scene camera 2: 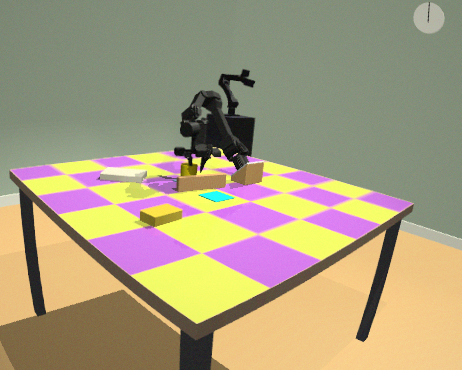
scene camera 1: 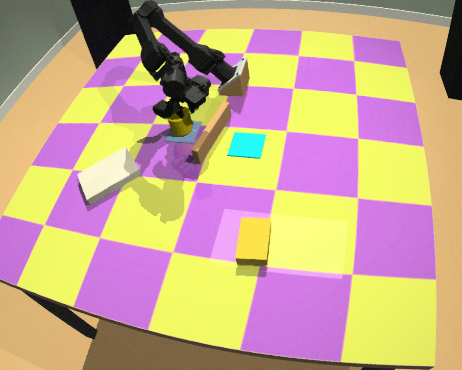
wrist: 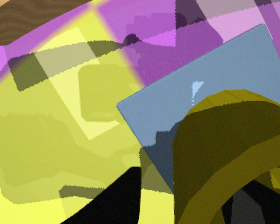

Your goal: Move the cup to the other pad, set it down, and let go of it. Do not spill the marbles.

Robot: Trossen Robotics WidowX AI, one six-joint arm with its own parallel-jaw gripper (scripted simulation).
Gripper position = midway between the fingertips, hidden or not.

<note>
I see my gripper (scene camera 1: 187, 116), a yellow cup (wrist: 219, 146), a cyan pad (scene camera 1: 249, 145) and a long tan bar (scene camera 1: 215, 126).
My gripper is seen too in scene camera 2 (scene camera 2: 196, 172) and in the wrist view (wrist: 180, 176). The long tan bar is seen too in scene camera 2 (scene camera 2: 218, 180).
</note>
